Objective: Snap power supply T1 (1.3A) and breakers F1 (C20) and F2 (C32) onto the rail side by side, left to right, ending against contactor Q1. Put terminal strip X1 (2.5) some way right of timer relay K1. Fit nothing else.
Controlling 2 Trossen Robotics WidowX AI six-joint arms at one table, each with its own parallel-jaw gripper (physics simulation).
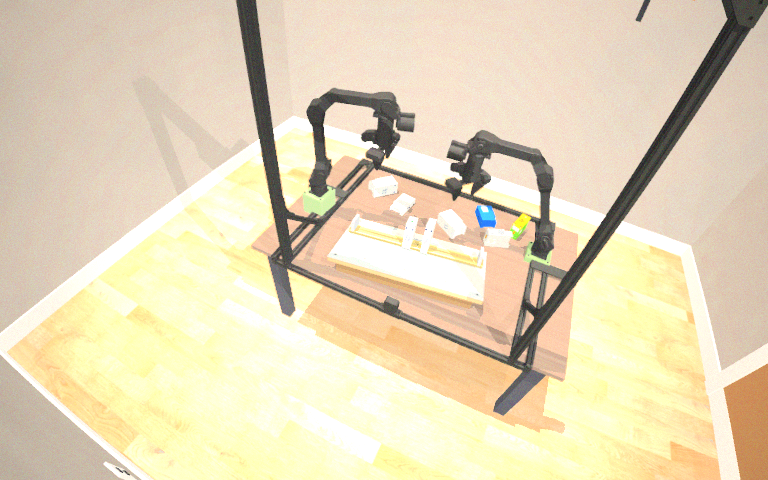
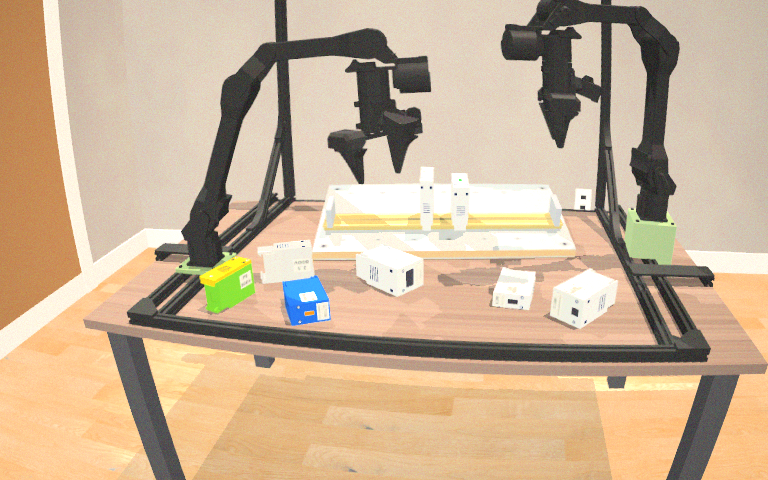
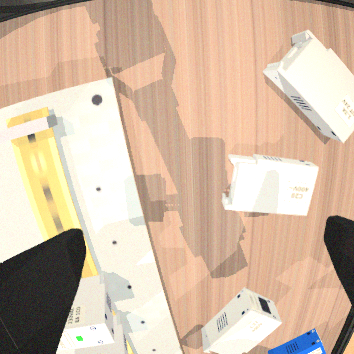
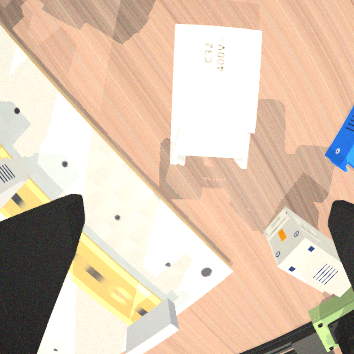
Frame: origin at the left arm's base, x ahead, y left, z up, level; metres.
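Seen in the pictures: left gripper, between the fingertips: (image 1: 381, 164) (image 2: 557, 143) (image 3: 207, 236); right gripper, between the fingertips: (image 1: 462, 197) (image 2: 380, 178) (image 4: 212, 211); left arm's base, origin of its link: (image 1: 318, 191) (image 2: 651, 216); right arm's base, origin of its link: (image 1: 539, 252) (image 2: 205, 260) (image 4: 349, 323).
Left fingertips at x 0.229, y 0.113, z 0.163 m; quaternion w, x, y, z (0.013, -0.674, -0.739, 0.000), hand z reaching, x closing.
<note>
Pixels of each thing's middle, then the offset from my left fingertips to it. Level surfaces: height alone.
- Power supply T1, middle of its body: (image 3: 319, 85) (image 2: 585, 297) (image 1: 383, 186) 0.066 m back, 0.157 m left, 0.235 m down
- breaker F1 C20, middle of its body: (image 3: 269, 184) (image 2: 515, 287) (image 1: 402, 204) 0.064 m ahead, 0.110 m left, 0.248 m down
- breaker F2 C32, middle of its body: (image 4: 212, 94) (image 3: 239, 326) (image 2: 388, 268) (image 1: 451, 223) 0.304 m ahead, 0.103 m left, 0.235 m down
- light grey block, middle of its body: (image 4: 313, 254) (image 2: 285, 261) (image 1: 497, 238) 0.505 m ahead, 0.129 m left, 0.228 m down
- blue block, middle of its body: (image 2: 304, 299) (image 1: 485, 216) 0.416 m ahead, 0.245 m left, 0.242 m down
- green block with a yellow top, middle of its body: (image 2: 228, 284) (image 1: 519, 226) 0.567 m ahead, 0.255 m left, 0.228 m down
- white board, height of its surface: 0.192 m down
Power supply T1 (image 1: 382, 186) (image 2: 583, 298) (image 3: 322, 90), breaker F1 (C20) (image 1: 403, 203) (image 2: 513, 288) (image 3: 272, 186) and breaker F2 (C32) (image 1: 451, 223) (image 2: 389, 270) (image 3: 242, 322) (image 4: 217, 95) lie loose on the table. A light grey block (image 1: 497, 238) (image 2: 287, 262) (image 4: 307, 257), seemingly terminal strip X1, lies near the right arm's base; its print is unclear. Two narrow devices stand on the yellow rail (image 1: 385, 238) (image 2: 385, 221) (image 4: 95, 272); which is Q1 or K1 I cannot tell. My left gripper (image 1: 381, 156) (image 2: 560, 142) (image 3: 207, 236) and right gripper (image 1: 464, 193) (image 2: 379, 174) (image 4: 207, 202) hang open and empty above the table.
A blue block (image 1: 485, 216) (image 2: 306, 301) (image 4: 345, 145) and a green block with a yellow top (image 1: 519, 226) (image 2: 229, 285) lie near the grey block. Upright end stops close the rail's ends on the white board (image 1: 407, 271) (image 2: 373, 195). A black frame (image 2: 419, 344) edges the table.
</note>
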